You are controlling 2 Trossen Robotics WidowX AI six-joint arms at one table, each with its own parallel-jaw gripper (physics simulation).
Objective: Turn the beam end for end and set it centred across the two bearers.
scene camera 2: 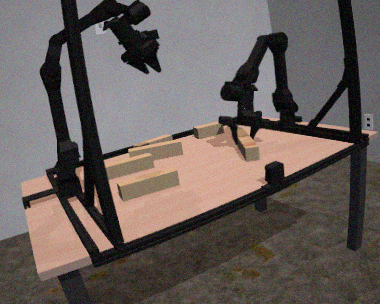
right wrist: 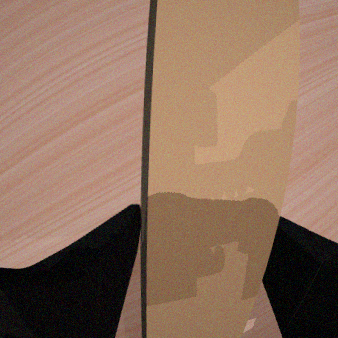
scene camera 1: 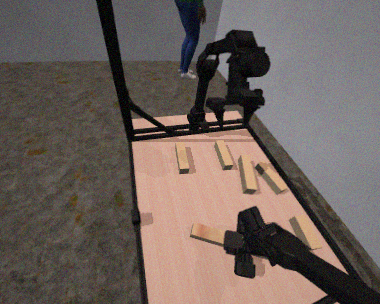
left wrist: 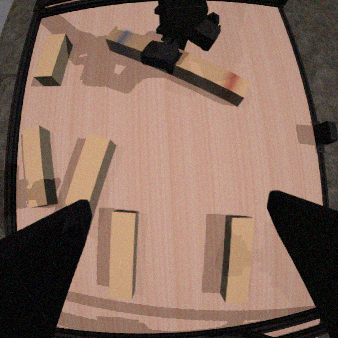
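Seen in the pictures: left gripper, fingertip midpoint: [scene camera 2: 153,72] [scene camera 1: 233,128] [left wrist: 180,204]; right gripper, fingertip midpoint: [right wrist: 191,212] [left wrist: 174,65]; left arm's base, origin of the base link: [scene camera 2: 70,194] [scene camera 1: 193,127]; right arm's base, origin of the base link: [scene camera 2: 288,125].
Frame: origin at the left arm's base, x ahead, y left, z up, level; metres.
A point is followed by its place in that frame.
Note:
The pale wooden beam [scene camera 1: 207,234] @[x 0.586, y -0.130, z 0.025 m] [scene camera 2: 247,145] @[x 0.558, y -0.146, z 0.025 m] [left wrist: 210,75] @[x 0.583, y -0.100, z 0.025 m] [right wrist: 220,175] @[x 0.625, y -0.053, z 0.025 m] lies low at the table, slanting in the left wrist view, its blue-marked end upper left and red-marked end lower right. My right gripper [scene camera 1: 245,243] [scene camera 2: 245,136] [right wrist: 191,212] @[x 0.634, y -0.028, z -0.010 m] is shut on the beam near its middle, one finger against each long side; it hides part of the beam. Two roughly parallel blocks, apparently the bearers, stand apart: one [scene camera 1: 182,157] @[x 0.227, y -0.130, z 0.025 m] [scene camera 2: 148,185] @[x 0.200, y -0.148, z 0.005 m] [left wrist: 240,260] @[x 0.210, y -0.128, z 0.025 m] and another [scene camera 1: 224,154] @[x 0.248, y 0.089, z 0.025 m] [scene camera 2: 130,166] @[x 0.232, y 0.073, z 0.006 m] [left wrist: 124,255] @[x 0.235, y 0.089, z 0.025 m]. My left gripper [scene camera 1: 234,122] @[x 0.340, y -0.003, z 0.300 m] [scene camera 2: 153,69] @[x 0.340, y -0.003, z 0.300 m] [left wrist: 180,204] @[x 0.340, y -0.003, z 0.300 m] is open and empty, high above the table.
Three more wooden blocks lie along the far side: one [scene camera 1: 247,174] @[x 0.388, y 0.147, z 0.031 m] [scene camera 2: 156,150] @[x 0.364, y 0.140, z 0.016 m] [left wrist: 90,170] @[x 0.395, y 0.145, z 0.031 m] beside the bearers, one slanted [scene camera 1: 272,177] @[x 0.428, y 0.270, z 0.025 m] [left wrist: 37,165] @[x 0.413, y 0.267, z 0.025 m] near the edge, one [scene camera 1: 305,232] @[x 0.683, y 0.251, z 0.028 m] [scene camera 2: 208,130] @[x 0.666, y 0.245, z 0.009 m] [left wrist: 52,57] @[x 0.668, y 0.256, z 0.028 m] near the right arm. A black frame with posts borders the table.

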